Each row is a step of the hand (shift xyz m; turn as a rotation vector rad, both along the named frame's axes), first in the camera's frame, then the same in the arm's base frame.
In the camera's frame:
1: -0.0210 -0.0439 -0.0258 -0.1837 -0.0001 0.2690
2: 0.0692 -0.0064 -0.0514 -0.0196 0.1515 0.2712
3: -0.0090 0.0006 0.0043 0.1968 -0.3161 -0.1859
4: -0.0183 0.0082 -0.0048 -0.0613 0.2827 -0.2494
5: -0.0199 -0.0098 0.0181 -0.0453 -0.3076 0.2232
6: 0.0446 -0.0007 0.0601 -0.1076 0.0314 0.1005
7: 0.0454 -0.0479 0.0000 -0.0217 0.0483 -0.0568
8: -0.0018 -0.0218 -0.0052 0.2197 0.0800 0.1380
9: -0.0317 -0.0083 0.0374 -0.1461 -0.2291 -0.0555
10: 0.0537 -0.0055 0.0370 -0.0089 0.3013 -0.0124
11: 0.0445 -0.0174 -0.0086 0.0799 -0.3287 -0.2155
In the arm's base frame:
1: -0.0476 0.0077 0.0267 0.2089 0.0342 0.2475
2: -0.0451 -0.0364 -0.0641 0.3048 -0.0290 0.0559
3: 0.0039 0.0056 0.0073 -0.3524 -0.2205 -0.0200
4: 0.0022 0.0202 0.0037 -0.0030 0.2783 -0.2615
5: 0.0079 0.0039 0.0272 -0.0301 -0.1941 0.3285
6: 0.0438 -0.0606 0.0036 0.0996 0.0577 0.0970
7: -0.0325 -0.0574 0.0017 -0.0110 0.0623 -0.0450
8: -0.0181 -0.0062 0.0118 0.1506 -0.1955 -0.1132
9: 0.0238 0.0059 0.0432 -0.1873 0.0363 0.2013
10: 0.0230 -0.0603 -0.0107 0.1872 0.1470 -0.1853
11: -0.0191 -0.0395 -0.0208 -0.3798 -0.1212 0.0440

